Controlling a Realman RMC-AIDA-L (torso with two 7-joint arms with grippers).
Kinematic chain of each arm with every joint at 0, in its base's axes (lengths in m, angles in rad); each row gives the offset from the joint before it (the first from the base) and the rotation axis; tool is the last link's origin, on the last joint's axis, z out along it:
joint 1: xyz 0 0 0.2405 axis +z
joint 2: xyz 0 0 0 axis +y
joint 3: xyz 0 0 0.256 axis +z
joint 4: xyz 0 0 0 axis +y
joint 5: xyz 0 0 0.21 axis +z
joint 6: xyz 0 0 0 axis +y
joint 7: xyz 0 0 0.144 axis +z
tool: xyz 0 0 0
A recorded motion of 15 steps. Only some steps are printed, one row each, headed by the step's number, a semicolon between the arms.
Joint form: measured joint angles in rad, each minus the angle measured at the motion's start. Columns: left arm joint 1, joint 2, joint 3, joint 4, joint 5, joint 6, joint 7; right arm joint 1, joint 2, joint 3, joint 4, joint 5, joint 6, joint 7.
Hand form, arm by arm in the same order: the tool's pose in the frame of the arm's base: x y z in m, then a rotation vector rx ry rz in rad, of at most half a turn. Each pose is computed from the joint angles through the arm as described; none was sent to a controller.
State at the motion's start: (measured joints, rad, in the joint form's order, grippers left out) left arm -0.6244 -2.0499 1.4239 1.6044 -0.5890 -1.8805 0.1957; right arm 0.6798 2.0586 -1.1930 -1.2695 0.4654 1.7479 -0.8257
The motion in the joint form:
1: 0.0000 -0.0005 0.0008 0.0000 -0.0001 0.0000 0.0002; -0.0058 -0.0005 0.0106 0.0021 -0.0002 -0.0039 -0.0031
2: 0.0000 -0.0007 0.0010 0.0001 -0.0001 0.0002 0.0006; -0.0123 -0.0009 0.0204 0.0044 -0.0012 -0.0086 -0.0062
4: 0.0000 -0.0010 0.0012 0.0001 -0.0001 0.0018 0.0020; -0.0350 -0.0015 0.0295 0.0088 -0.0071 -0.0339 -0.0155
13: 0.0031 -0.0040 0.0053 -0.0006 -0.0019 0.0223 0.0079; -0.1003 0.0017 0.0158 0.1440 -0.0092 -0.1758 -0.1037
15: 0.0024 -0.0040 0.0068 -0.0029 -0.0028 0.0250 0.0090; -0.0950 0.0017 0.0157 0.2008 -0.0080 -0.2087 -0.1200
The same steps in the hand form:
1: -0.1386 0.3207 0.0274 -2.4899 -1.2090 0.5746; 0.2009 0.3558 0.0325 -2.6963 0.8589 -0.6469
2: -0.1385 0.3206 0.0273 -2.4905 -1.2082 0.5745; 0.2042 0.3555 0.0338 -2.6890 0.8722 -0.6379
4: -0.1384 0.3208 0.0272 -2.4916 -1.2058 0.5730; 0.2140 0.3546 0.0353 -2.6655 0.8899 -0.6267
13: -0.1374 0.3222 0.0251 -2.4976 -1.1918 0.5528; 0.2581 0.3456 0.0163 -2.6626 0.9211 -0.6430
15: -0.1372 0.3224 0.0245 -2.4997 -1.1898 0.5524; 0.2659 0.3448 0.0092 -2.6710 0.9360 -0.6495

